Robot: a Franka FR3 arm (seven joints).
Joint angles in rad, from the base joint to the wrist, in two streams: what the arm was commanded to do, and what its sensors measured. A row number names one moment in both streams.
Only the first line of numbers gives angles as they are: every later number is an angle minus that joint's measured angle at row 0.
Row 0, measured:
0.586, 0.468, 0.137, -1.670, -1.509, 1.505, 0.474
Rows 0 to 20, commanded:
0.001, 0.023, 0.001, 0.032, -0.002, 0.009, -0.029
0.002, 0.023, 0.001, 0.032, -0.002, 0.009, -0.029
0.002, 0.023, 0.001, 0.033, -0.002, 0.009, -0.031
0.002, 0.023, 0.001, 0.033, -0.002, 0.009, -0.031
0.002, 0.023, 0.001, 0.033, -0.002, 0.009, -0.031
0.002, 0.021, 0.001, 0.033, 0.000, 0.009, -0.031
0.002, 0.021, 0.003, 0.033, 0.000, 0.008, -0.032
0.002, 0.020, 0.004, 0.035, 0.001, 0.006, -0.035
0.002, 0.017, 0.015, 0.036, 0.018, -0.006, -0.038
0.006, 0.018, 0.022, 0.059, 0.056, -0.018, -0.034
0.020, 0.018, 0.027, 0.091, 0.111, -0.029, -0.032
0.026, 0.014, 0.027, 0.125, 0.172, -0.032, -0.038
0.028, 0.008, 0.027, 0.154, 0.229, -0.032, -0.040
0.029, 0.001, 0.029, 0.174, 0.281, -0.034, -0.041
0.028, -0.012, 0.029, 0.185, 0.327, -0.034, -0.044
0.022, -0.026, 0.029, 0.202, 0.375, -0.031, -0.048
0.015, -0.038, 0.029, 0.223, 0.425, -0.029, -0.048
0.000, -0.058, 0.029, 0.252, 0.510, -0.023, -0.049
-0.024, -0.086, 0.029, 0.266, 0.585, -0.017, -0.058
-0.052, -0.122, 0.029, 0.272, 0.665, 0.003, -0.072
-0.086, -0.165, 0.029, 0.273, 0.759, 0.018, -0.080
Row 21, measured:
-0.011, -0.083, 0.019, 0.265, 0.585, -0.018, -0.038
